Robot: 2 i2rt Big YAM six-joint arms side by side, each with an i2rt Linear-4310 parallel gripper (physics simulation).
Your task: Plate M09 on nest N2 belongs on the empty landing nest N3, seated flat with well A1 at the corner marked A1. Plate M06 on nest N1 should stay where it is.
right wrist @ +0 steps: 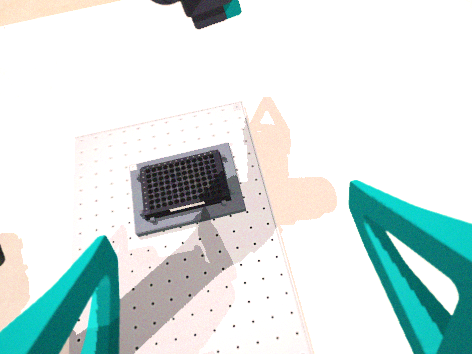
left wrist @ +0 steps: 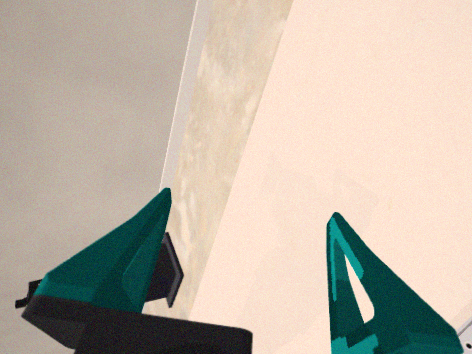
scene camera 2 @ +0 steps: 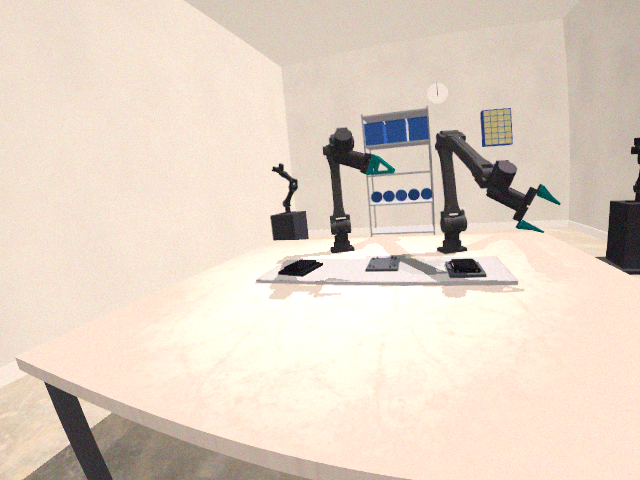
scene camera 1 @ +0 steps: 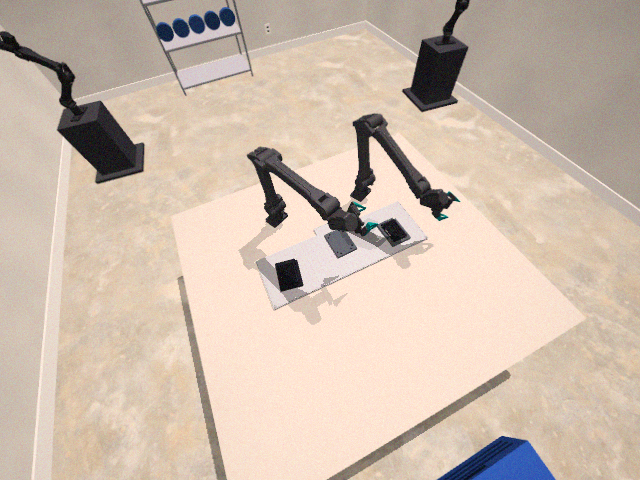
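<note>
The perforated white board [scene camera 1: 315,258] [scene camera 2: 343,271] [right wrist: 250,300] carries two black well plates and an empty grey nest [scene camera 1: 340,243] [scene camera 2: 383,264] between them. One plate [scene camera 1: 288,274] [scene camera 2: 300,267] is at the board's picture-left end, its nest not distinct. The other plate [scene camera 1: 393,230] [scene camera 2: 464,265] [right wrist: 185,182] sits in a grey nest [right wrist: 237,204] at the picture-right end, a pale strip on its side. I cannot read which is M09 or M06. My right gripper [scene camera 1: 366,217] [scene camera 2: 382,165] [right wrist: 231,219] is open, high above the board. My left gripper [scene camera 1: 450,208] [scene camera 2: 551,217] [left wrist: 251,206] is open, beyond the board's picture-right end.
The board lies on a large pale table [scene camera 1: 392,351] [scene camera 2: 361,361] [left wrist: 380,125], in front of both arm bases. Arm shadows cross the board. Part of the left arm shows at the top of the right wrist view. A shelf rack and two pedestals with other arms stand beyond the table.
</note>
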